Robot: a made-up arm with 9 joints.
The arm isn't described. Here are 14 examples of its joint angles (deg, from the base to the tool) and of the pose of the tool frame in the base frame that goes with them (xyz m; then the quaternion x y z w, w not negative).
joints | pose
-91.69 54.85 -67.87 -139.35 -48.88 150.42 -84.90 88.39 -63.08 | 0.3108 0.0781 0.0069 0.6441 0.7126 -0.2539 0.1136
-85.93 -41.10 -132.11 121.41 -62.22 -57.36 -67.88 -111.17 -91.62 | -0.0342 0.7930 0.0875 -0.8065 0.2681 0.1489 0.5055
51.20 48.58 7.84 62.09 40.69 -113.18 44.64 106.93 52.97 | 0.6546 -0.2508 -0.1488 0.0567 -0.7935 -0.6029 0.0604
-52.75 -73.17 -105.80 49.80 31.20 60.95 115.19 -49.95 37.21 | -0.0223 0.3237 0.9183 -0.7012 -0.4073 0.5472 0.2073
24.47 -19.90 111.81 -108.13 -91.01 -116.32 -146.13 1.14 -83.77 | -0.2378 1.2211 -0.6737 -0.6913 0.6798 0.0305 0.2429
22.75 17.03 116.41 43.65 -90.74 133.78 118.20 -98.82 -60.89 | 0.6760 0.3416 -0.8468 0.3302 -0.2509 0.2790 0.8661
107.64 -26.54 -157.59 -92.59 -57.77 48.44 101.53 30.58 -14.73 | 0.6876 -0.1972 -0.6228 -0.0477 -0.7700 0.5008 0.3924
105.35 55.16 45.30 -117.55 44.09 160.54 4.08 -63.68 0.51 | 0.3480 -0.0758 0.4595 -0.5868 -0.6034 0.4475 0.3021
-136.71 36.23 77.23 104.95 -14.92 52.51 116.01 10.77 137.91 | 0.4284 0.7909 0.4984 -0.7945 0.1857 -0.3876 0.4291
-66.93 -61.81 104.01 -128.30 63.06 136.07 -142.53 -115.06 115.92 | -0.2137 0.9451 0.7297 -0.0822 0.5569 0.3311 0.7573
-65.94 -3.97 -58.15 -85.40 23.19 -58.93 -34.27 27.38 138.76 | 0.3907 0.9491 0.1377 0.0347 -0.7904 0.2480 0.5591
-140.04 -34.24 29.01 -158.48 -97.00 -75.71 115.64 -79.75 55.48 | -0.4253 0.1174 0.4304 -0.0258 -0.5174 -0.6285 0.5802
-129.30 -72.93 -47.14 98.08 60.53 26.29 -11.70 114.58 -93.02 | 0.3811 -0.3192 0.4655 0.3823 -0.4377 -0.7678 0.2698
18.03 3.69 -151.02 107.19 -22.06 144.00 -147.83 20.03 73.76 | 0.2584 -0.2343 -0.3842 0.2738 0.4245 -0.8519 0.1381
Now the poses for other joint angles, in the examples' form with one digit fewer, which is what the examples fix.
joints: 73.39 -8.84 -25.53 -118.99 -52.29 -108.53 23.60 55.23 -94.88
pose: -0.094 -0.225 -0.006 0.040 -0.688 0.613 0.387
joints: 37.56 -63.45 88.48 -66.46 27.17 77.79 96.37 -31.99 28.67
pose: 0.128 0.239 -0.610 -0.677 -0.671 -0.239 0.184
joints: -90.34 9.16 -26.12 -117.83 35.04 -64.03 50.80 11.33 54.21
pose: 0.500 0.579 0.312 -0.375 -0.314 0.746 0.452
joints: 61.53 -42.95 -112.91 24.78 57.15 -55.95 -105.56 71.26 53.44
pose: -0.287 0.417 -0.353 -0.348 0.569 0.726 0.167
